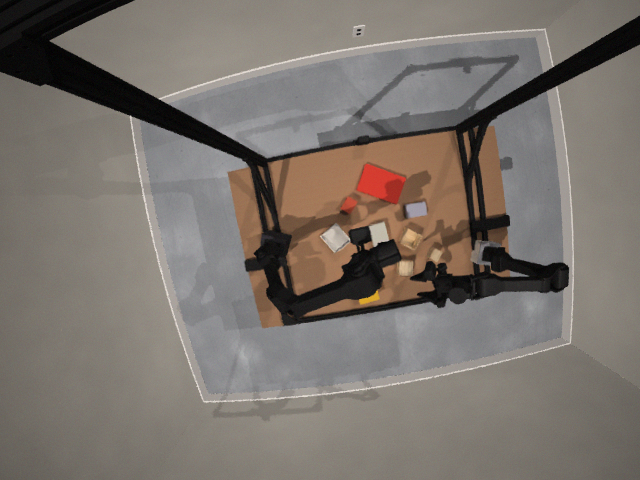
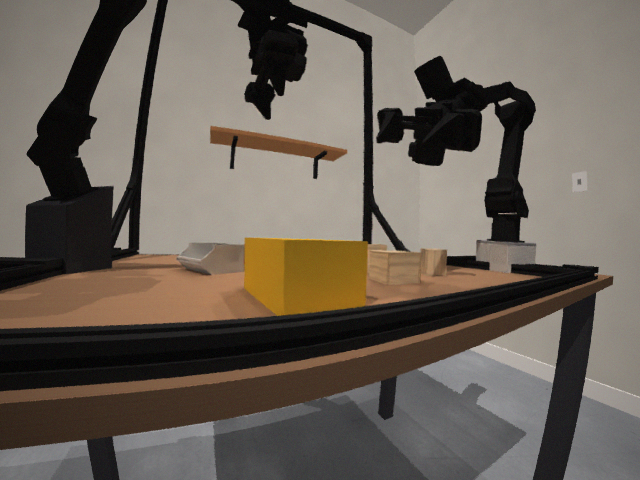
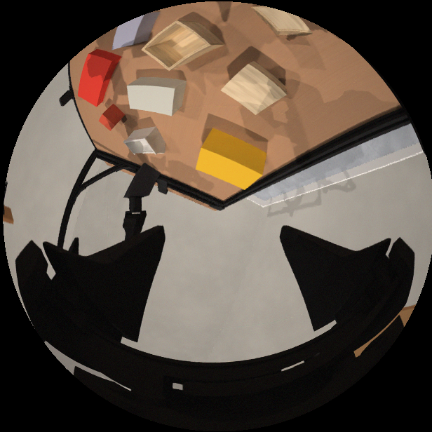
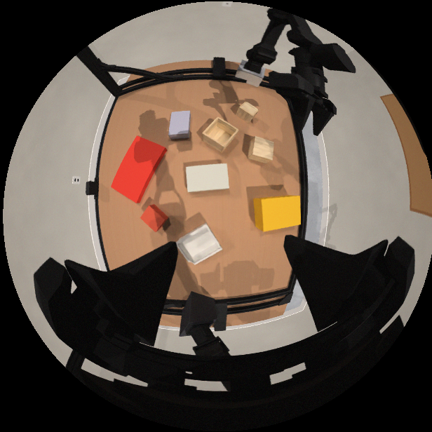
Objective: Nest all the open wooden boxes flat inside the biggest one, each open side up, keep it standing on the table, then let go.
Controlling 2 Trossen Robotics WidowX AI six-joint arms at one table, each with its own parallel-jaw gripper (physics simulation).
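Places are measured from the left arm's base along level axes (x ahead, y left, z up), in centimetres.
Pixels of known places: left gripper, between the fingertips: [image 1: 413,286] [image 2: 398,142]; right gripper, between the fingertips: [image 2: 273,108]; left arm's base, origin of its link: [image 1: 489,254] [image 2: 505,241]; right arm's base, origin of its link: [image 1: 272,247] [image 2: 72,194].
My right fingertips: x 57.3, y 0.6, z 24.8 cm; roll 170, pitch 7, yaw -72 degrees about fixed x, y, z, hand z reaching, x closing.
For each thing: its middle in the pictures, then the offset to it from my right fingertips.
- biggest wooden box, middle of its body: [image 2: 368,257] [image 1: 409,238] dz -29.2, dx -21.2, dy -3.3 cm
- medium wooden box, middle of its body: [image 2: 394,266] [image 1: 404,267] dz -29.6, dx -20.8, dy +9.5 cm
- smallest wooden box, middle of its body: [image 2: 432,261] [image 1: 434,254] dz -29.5, dx -33.2, dy +2.5 cm
- cream block, middle of its body: [image 1: 379,235] dz -30.0, dx -7.8, dy -3.1 cm
- lavender block, middle of its body: [image 1: 415,209] dz -30.2, dx -22.4, dy -15.8 cm
- yellow block, middle of its body: [image 2: 297,268] dz -28.8, dx -4.4, dy +19.2 cm
- whitish tray, middle of its body: [image 2: 210,257] [image 1: 335,238] dz -29.6, dx +10.7, dy -0.5 cm
The biggest wooden box [image 1: 412,239] [image 3: 177,45] [image 4: 220,134] stands open side up on the table. A medium wooden box [image 1: 405,267] [image 2: 395,267] [image 3: 254,89] [image 4: 261,149] sits apart from it, with a closed wooden face up. The smallest wooden box [image 1: 435,254] [image 2: 434,261] [image 3: 282,21] [image 4: 247,111] sits apart too, also closed face up as far as I can see. My left gripper [image 1: 417,285] [image 3: 224,232] [image 4: 307,133] is open and empty, raised above the table's near right part. My right gripper [image 2: 273,106] [image 4: 231,245] is open and empty, high above the table.
A cream block [image 1: 378,234] [image 4: 207,177] stands left of the biggest box, a lavender block [image 1: 416,209] [image 4: 180,124] behind it. A yellow block [image 2: 305,273] [image 4: 278,213] is near the front edge. A whitish tray [image 1: 334,238] [image 4: 200,244] and two red blocks [image 4: 139,169] [image 4: 154,218] lie farther off.
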